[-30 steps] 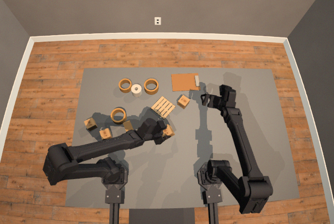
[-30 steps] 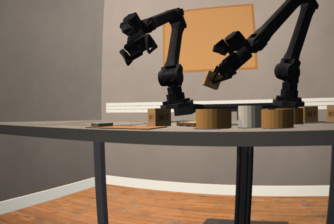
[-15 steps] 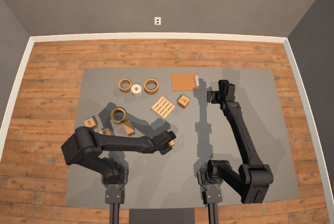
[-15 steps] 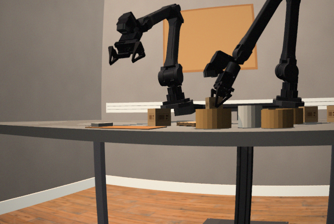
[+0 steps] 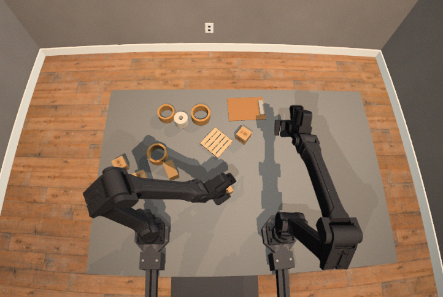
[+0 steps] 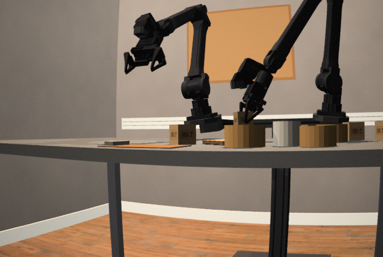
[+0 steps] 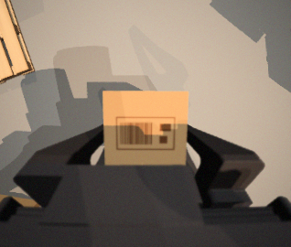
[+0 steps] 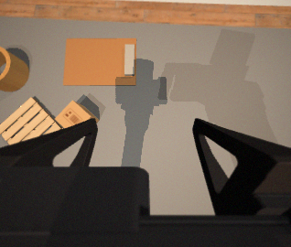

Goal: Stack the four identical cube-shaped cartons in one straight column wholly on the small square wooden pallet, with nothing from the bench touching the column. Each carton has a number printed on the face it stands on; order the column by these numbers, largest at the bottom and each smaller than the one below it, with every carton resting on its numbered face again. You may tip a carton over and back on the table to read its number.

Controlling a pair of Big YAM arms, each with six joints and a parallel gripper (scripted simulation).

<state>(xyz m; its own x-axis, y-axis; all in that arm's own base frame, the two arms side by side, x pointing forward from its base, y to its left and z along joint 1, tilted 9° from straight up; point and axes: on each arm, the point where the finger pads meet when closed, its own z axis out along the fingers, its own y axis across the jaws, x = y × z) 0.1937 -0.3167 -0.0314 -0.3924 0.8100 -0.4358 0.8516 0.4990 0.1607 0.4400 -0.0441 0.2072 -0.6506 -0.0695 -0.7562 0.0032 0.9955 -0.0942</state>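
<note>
My left gripper is now 290 mm short of the carton, 100 mm to the left of it and 40 mm above it. The rest, counted from my left hand: wooden pallet: 260 mm ahead, 60 mm below, 30 mm to the left.
</note>
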